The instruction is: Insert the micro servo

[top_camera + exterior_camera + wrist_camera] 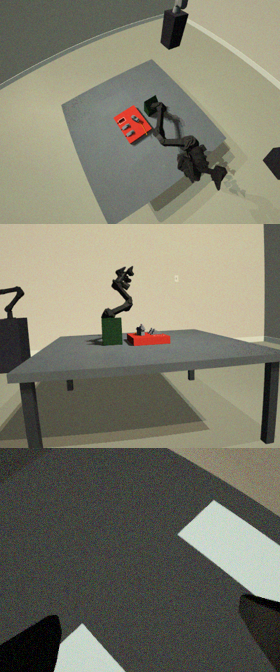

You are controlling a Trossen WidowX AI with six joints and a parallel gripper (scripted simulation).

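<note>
My gripper tip is now 580 mm above the red deck, 530 mm to the left of it and 30 mm short of it.
</note>
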